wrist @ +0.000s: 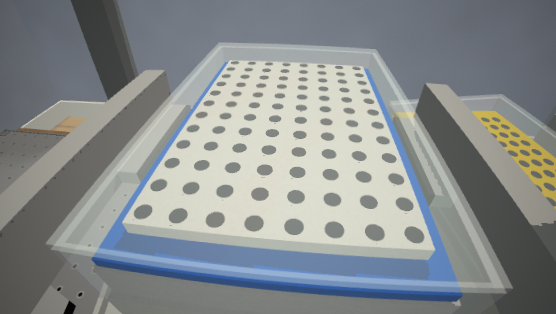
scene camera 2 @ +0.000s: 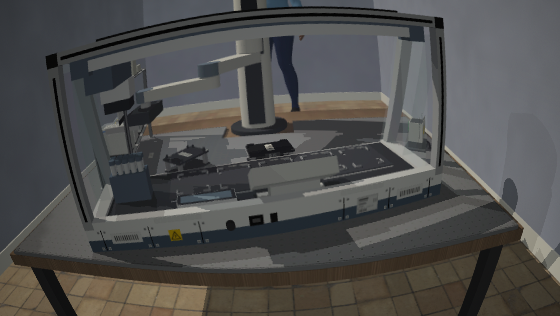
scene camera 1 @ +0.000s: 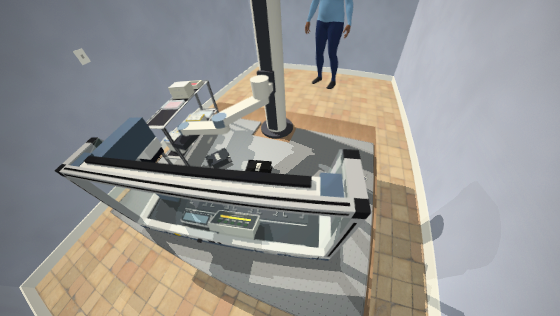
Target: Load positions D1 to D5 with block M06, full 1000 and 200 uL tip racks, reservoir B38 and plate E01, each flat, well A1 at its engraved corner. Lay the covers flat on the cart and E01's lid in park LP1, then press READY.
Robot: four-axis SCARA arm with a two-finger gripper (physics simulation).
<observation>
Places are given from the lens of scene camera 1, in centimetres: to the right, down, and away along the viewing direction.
gantry frame (scene camera 1: pixel 313 193): 7, 8, 36
</observation>
